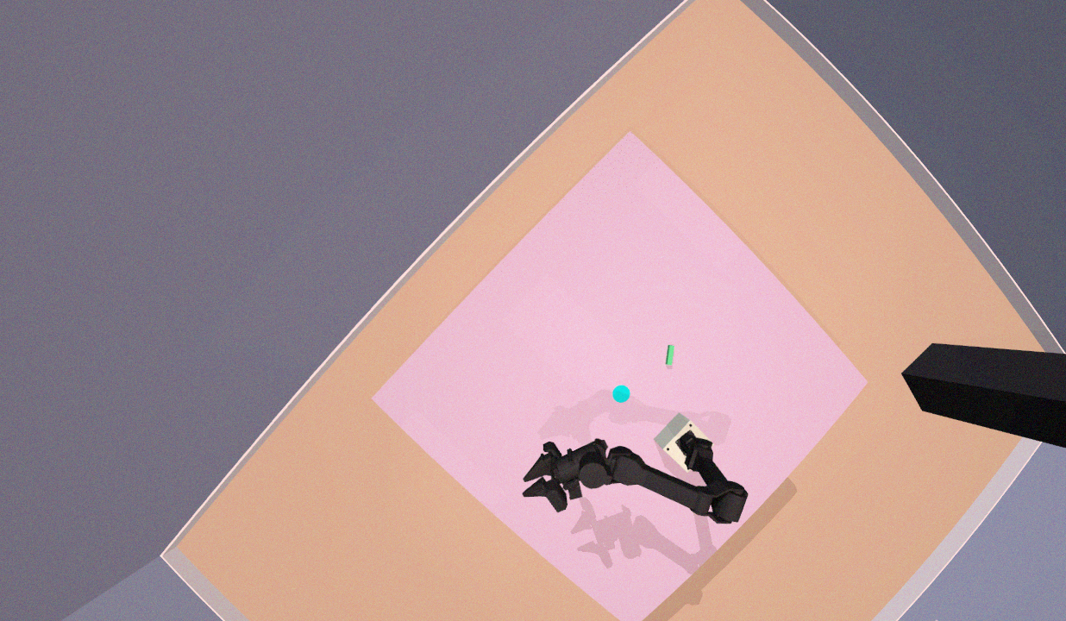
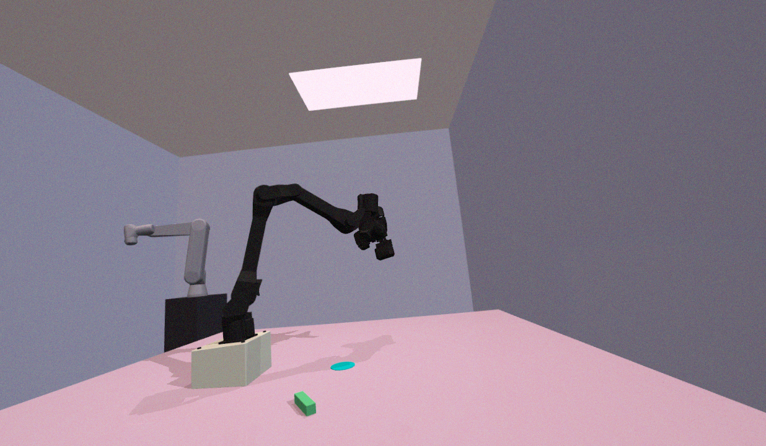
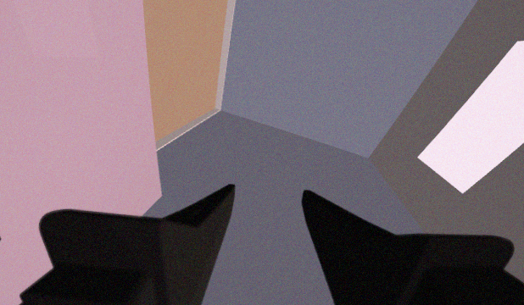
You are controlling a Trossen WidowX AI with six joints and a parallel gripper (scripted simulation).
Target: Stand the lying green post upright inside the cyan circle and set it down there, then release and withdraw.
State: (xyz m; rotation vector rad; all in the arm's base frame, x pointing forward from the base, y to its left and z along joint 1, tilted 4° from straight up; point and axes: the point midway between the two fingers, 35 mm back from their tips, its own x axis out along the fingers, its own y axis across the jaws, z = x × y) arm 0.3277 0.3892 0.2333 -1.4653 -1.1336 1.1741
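My gripper tip is now 560 mm to the left of the green post, 340 mm above it and 70 mm past it. From my gripper tip the other things lie so: cyan circle (350 mm to the right, 350 mm below, 80 mm behind).
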